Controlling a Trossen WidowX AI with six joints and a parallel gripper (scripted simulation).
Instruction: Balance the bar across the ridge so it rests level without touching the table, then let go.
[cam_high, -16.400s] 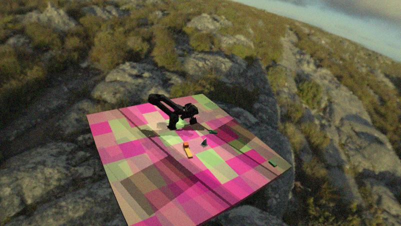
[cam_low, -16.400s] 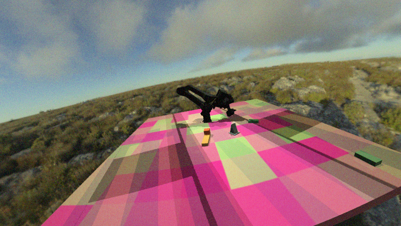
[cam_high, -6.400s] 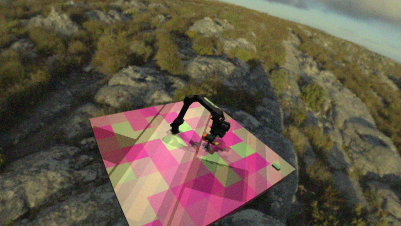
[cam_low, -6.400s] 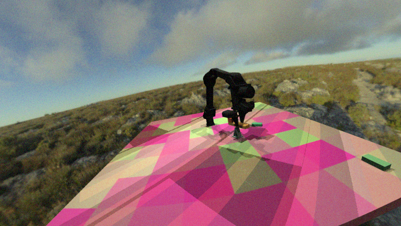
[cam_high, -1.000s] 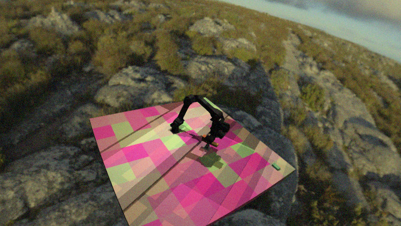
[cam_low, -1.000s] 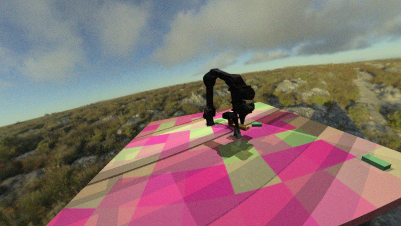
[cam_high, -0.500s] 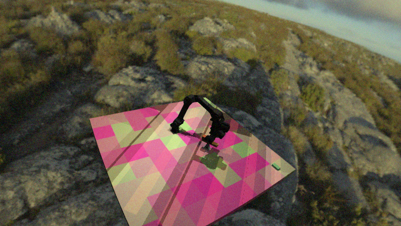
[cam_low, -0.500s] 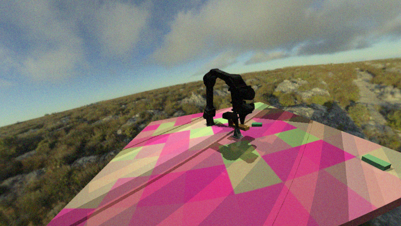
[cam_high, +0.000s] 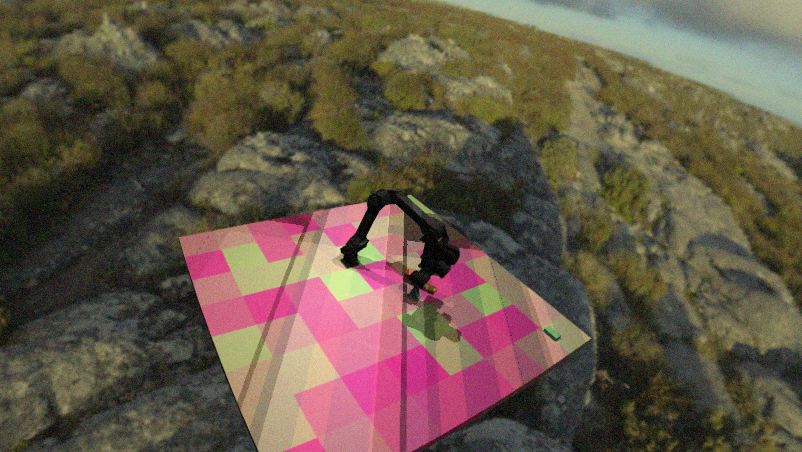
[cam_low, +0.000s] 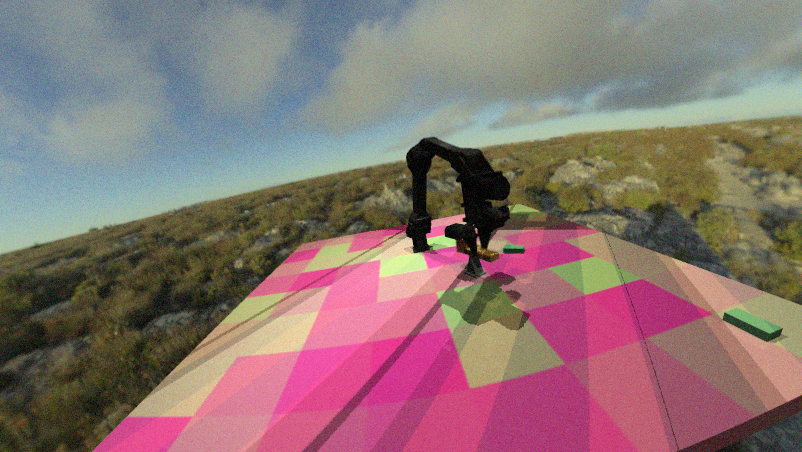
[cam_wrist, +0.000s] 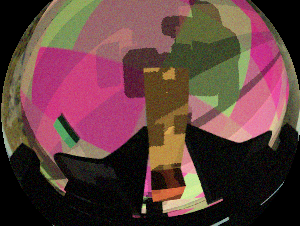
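Right now the bar is 30 mm behind my gripper tip, 20 mm to the right of it and 10 mm above it. The rest, counted from my gripper tip: dark ridge 40 mm below, 30 mm behind, 10 mm to the right.
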